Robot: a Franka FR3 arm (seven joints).
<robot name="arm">
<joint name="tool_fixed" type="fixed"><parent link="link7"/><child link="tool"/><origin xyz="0 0 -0.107" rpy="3.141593 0 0"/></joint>
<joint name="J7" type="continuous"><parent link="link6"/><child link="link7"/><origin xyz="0.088 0 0"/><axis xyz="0 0 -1"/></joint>
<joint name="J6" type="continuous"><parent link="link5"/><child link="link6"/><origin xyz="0 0 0"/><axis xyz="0 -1 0"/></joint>
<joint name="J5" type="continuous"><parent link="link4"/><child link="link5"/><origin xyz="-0.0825 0 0.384"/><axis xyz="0 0 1"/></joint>
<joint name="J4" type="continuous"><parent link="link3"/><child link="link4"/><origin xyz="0.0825 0 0"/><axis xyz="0 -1 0"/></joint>
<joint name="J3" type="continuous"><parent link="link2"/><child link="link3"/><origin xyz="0 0 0.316"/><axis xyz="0 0 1"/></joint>
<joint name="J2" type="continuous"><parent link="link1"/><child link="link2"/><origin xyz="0 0 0"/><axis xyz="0 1 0"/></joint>
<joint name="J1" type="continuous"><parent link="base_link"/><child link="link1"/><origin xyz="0 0 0.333"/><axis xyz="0 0 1"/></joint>
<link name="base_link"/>
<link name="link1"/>
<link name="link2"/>
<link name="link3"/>
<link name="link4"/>
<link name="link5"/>
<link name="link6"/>
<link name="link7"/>
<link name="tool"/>
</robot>
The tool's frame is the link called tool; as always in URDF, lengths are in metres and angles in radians. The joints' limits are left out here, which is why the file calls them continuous.
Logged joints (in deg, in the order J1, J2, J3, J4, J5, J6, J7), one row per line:
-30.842 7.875 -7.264 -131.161 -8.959 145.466 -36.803
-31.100 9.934 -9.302 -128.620 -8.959 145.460 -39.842
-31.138 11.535 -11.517 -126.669 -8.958 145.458 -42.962
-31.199 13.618 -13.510 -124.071 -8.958 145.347 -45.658
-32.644 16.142 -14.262 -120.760 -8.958 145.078 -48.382
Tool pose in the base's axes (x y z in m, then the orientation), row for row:
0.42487 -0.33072 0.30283 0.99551 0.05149 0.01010 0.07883
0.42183 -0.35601 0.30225 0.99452 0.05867 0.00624 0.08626
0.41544 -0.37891 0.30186 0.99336 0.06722 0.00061 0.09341
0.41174 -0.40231 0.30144 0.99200 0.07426 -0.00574 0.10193
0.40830 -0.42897 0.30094 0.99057 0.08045 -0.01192 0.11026
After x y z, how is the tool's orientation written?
As a quaternion, x y z w.
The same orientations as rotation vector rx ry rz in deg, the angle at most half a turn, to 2 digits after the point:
170.72 8.83 1.73
169.80 10.02 1.07
168.89 11.43 0.10
167.83 12.56 -0.97
166.78 13.55 -2.01

